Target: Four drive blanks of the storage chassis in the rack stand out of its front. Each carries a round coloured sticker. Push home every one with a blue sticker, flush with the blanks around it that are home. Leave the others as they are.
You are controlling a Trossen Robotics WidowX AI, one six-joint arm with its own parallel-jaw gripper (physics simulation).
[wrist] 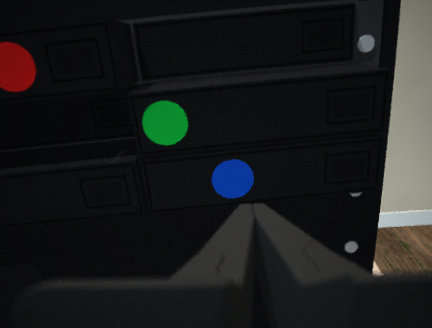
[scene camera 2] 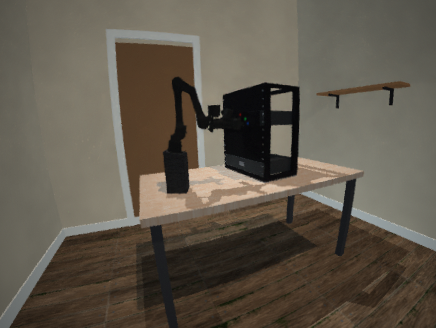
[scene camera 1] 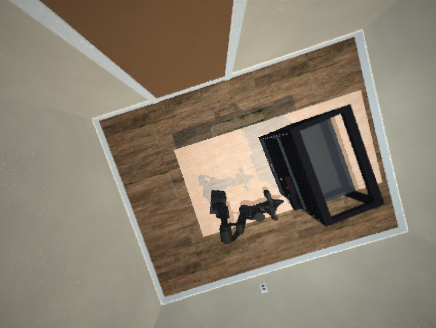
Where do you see a black rack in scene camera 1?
308,150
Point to a black rack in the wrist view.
167,47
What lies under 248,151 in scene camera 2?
A black rack.
